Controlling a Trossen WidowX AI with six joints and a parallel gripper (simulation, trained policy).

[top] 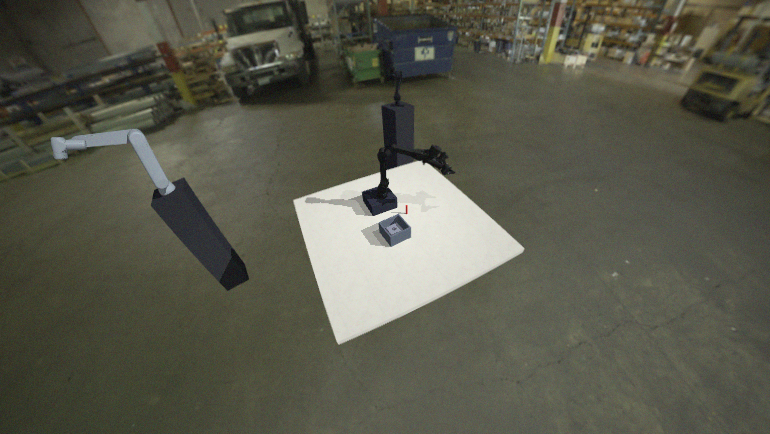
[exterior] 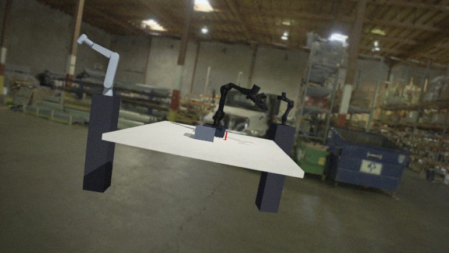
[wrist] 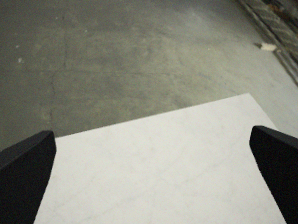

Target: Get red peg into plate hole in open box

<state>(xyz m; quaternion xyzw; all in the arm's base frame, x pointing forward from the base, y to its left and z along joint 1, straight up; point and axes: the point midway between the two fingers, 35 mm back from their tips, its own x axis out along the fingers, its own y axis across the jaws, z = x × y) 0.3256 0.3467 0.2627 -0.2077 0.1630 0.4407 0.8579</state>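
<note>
The red peg is 31 cm below my gripper tip, 28 cm to the right of it and 16 cm behind it. Also, from my gripper tip: grey plate 48 cm to the right, 30 cm below, 4 cm behind; then grey box 48 cm to the right, 32 cm below, 4 cm behind.
</note>
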